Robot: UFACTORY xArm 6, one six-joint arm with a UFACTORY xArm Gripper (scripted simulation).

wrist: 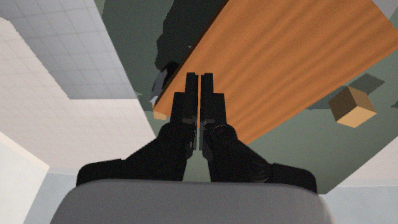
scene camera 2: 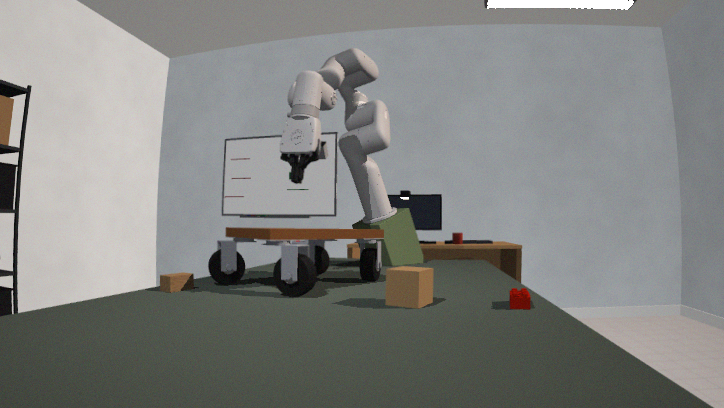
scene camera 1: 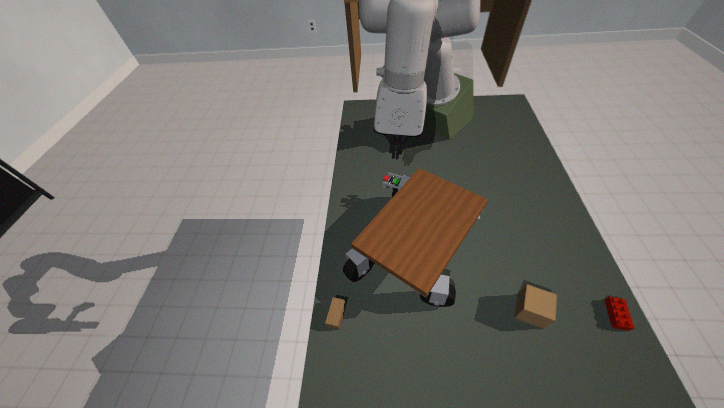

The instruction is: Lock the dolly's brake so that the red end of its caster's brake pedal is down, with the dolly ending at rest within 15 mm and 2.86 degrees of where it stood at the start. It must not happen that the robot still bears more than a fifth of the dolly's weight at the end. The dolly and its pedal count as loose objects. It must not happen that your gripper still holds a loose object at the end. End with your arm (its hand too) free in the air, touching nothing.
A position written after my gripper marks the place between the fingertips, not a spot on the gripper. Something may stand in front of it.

In view: my gripper (scene camera 1: 395, 155) and a cardboard box (scene camera 2: 412, 287).
The cardboard box also shows in the wrist view (wrist: 351, 107) and in scene camera 1 (scene camera 1: 535, 306). My gripper also shows in the wrist view (wrist: 199, 90) and in scene camera 2 (scene camera 2: 296, 182).
